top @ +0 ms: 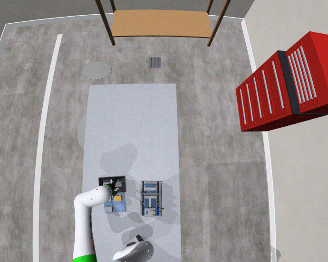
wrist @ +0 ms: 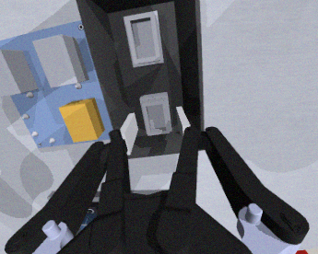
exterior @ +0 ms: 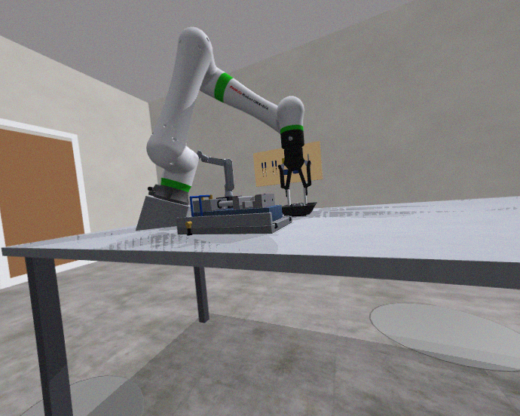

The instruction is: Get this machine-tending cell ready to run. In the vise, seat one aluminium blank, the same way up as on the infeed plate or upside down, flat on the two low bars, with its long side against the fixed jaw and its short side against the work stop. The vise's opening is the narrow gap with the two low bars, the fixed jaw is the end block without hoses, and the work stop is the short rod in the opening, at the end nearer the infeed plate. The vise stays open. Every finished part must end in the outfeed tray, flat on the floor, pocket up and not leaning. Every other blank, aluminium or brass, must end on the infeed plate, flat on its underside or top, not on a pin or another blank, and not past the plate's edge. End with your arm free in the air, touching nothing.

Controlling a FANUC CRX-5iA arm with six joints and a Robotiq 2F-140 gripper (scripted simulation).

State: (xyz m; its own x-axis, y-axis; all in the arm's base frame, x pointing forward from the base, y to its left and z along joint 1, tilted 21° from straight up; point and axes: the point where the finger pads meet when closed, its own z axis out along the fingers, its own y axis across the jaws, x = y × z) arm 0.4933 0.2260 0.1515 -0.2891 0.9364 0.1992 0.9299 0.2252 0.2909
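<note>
My gripper is now 17 cm past the blue infeed plate and 7 cm above it. The rest, counted from my hand: hose-end block (15 cm behind, 32 cm to the right); then black work stop rod (24 cm to the right, 1 cm above); then brass blank (12 cm behind, 3 cm to the right, 5 cm below).
</note>
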